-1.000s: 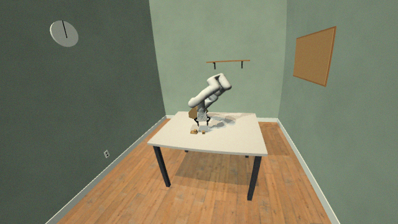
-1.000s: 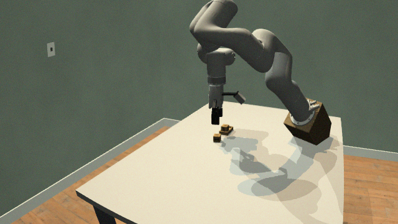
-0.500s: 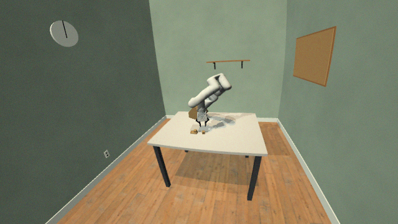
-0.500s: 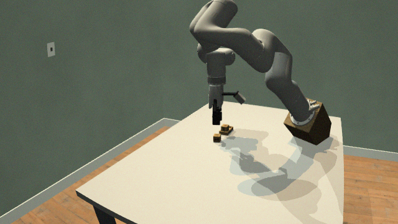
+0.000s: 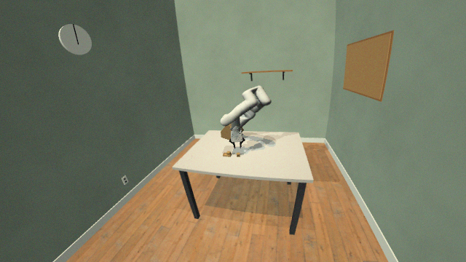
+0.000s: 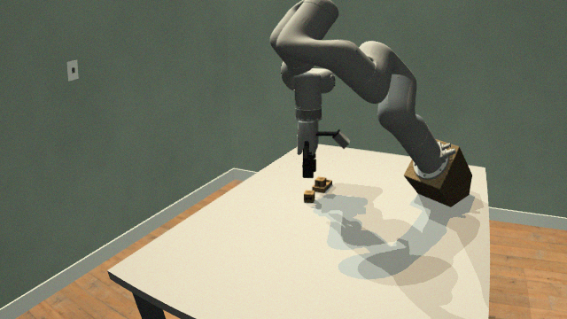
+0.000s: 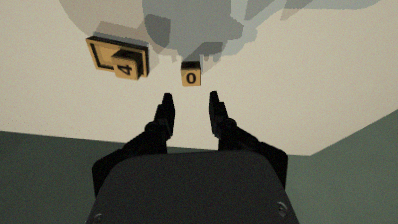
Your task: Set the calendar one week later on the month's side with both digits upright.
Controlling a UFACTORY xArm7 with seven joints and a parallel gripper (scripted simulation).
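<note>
Now: the digit cube 9 cm below my hand. Also, from my hand: wooden calendar tray (11 cm to the right, 10 cm below).
</note>
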